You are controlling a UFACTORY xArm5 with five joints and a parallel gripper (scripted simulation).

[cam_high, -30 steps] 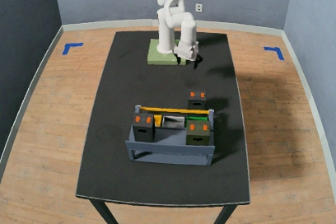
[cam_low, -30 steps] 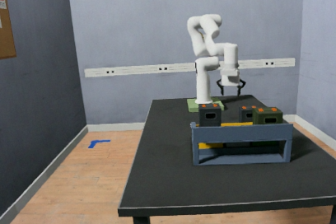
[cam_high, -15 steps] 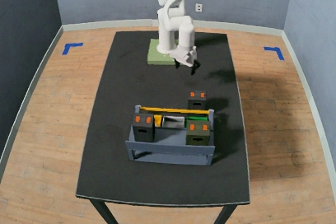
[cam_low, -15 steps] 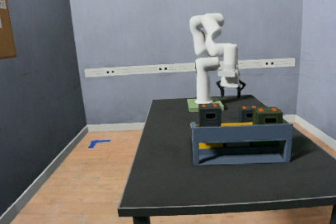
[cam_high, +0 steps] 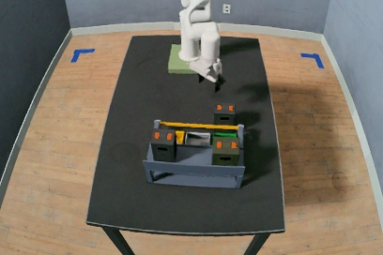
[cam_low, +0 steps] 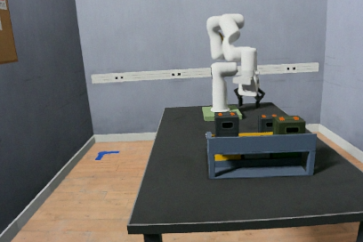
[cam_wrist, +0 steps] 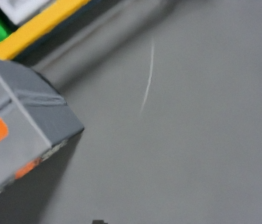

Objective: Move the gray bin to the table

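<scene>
Right now my hand is 16 cm short of the yellow bar, 10 cm above it and 3 cm to the left of it. Round my hand: blue-gray shelf 29 cm ahead, 9 cm below, 3 cm to the right; then green bin 26 cm ahead, 11 cm below, 8 cm to the left; then gray open bin 27 cm ahead, 11 cm below, 3 cm to the right.
</scene>
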